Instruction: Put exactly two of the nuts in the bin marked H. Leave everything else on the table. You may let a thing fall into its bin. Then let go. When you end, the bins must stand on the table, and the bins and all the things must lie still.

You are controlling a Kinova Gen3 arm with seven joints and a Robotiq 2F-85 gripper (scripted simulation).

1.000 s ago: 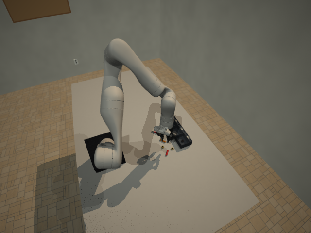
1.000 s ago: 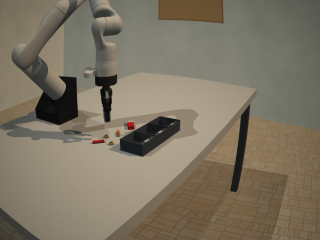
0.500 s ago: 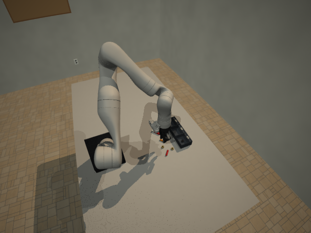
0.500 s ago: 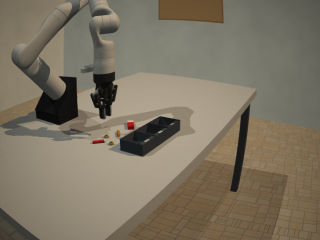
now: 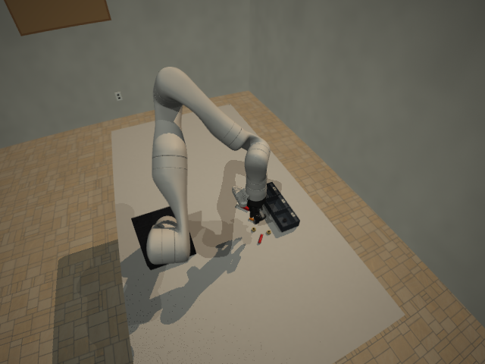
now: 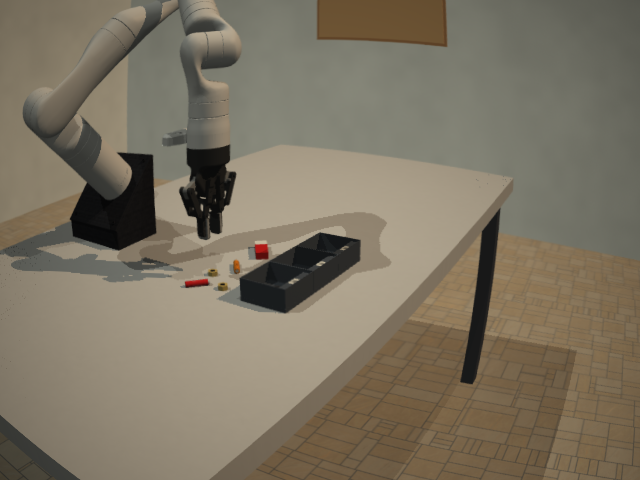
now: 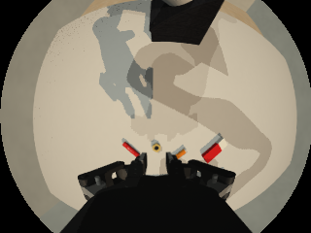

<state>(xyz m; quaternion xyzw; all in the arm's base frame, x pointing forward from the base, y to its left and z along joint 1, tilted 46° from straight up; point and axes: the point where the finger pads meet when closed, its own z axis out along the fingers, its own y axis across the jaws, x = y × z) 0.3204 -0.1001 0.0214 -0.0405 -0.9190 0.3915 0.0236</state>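
My gripper is now 2 cm short of the orange cylinder, 4 cm to the right of it and 9 cm above it. Round my hand: red cylinder: 5 cm to the right, 9 cm below; black piece: 14 cm ahead, 3 cm to the right, 8 cm below; red block: 2 cm ahead, 14 cm to the left, 8 cm below.
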